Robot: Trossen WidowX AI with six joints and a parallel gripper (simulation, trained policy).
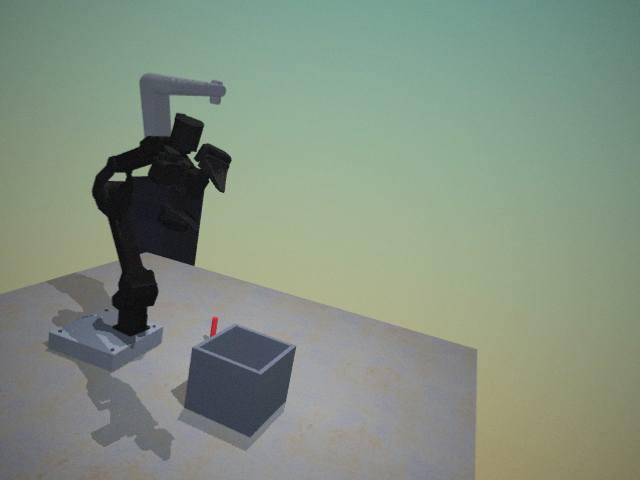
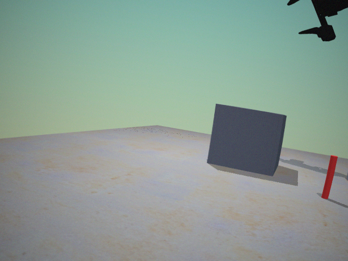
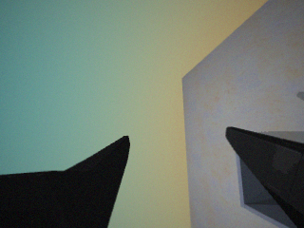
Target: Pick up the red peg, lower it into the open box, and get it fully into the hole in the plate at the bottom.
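The red peg is 140 mm behind my gripper tip, 270 mm to the left of it and 380 mm below it.
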